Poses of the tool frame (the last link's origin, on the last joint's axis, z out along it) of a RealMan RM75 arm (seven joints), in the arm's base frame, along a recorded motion.
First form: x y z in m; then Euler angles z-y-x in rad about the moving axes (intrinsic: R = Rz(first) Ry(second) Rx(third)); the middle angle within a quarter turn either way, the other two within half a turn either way.
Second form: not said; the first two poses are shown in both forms.
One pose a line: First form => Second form
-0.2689, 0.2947, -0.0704, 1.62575, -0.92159, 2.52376 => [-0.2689, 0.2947, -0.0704], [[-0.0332, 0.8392, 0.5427], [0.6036, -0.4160, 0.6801], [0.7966, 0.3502, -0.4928]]
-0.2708, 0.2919, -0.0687, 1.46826, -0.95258, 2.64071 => [-0.2708, 0.2919, -0.0687], [[0.0593, 0.8325, 0.5508], [0.5765, -0.4790, 0.6619], [0.8149, 0.2783, -0.5084]]
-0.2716, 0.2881, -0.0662, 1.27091, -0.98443, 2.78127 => [-0.2716, 0.2881, -0.0662], [[0.1635, 0.8073, 0.5671], [0.5286, -0.5570, 0.6405], [0.8330, 0.1951, -0.5178]]
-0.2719, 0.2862, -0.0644, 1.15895, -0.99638, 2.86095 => [-0.2719, 0.2862, -0.0644], [[0.2175, 0.7875, 0.5767], [0.4979, -0.5977, 0.6283], [0.8395, 0.1505, -0.5221]]
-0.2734, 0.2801, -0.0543, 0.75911, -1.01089, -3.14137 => [-0.2734, 0.2801, -0.0543], [[0.3853, 0.6884, 0.6145], [0.3655, -0.7253, 0.5833], [0.8473, -0.0001, -0.5311]]
